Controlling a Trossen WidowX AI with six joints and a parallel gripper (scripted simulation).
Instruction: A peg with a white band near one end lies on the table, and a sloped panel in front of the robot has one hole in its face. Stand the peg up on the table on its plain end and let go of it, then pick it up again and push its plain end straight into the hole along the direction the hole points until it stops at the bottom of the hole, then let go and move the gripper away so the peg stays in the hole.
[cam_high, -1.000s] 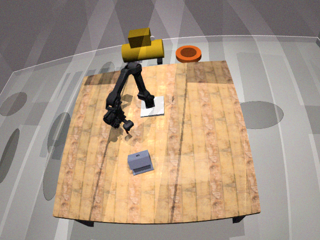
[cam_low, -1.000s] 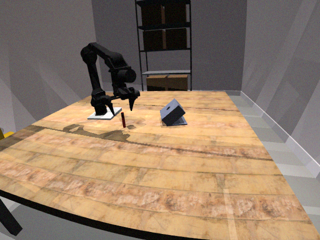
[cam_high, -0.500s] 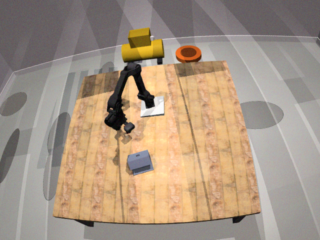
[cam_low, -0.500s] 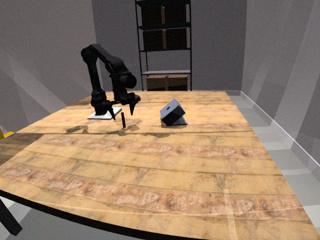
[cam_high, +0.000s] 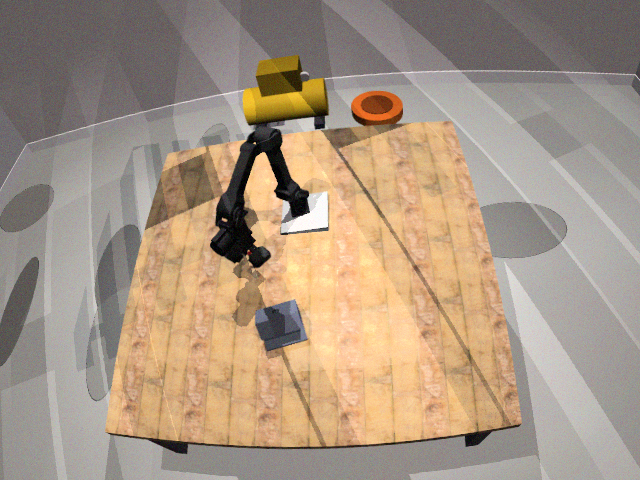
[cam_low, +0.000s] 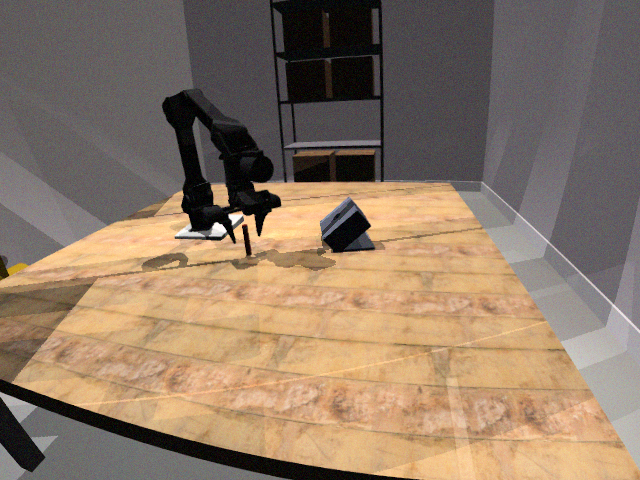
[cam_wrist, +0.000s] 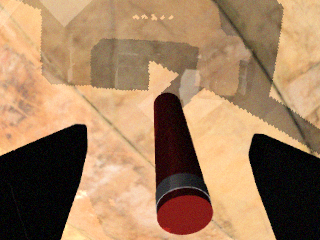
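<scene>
The sloped blue-grey panel lies 24 cm ahead of my gripper tip, 6 cm to the left of it and 1 cm above it. Also, from my gripper tip: red peg: 2 cm above.
</scene>
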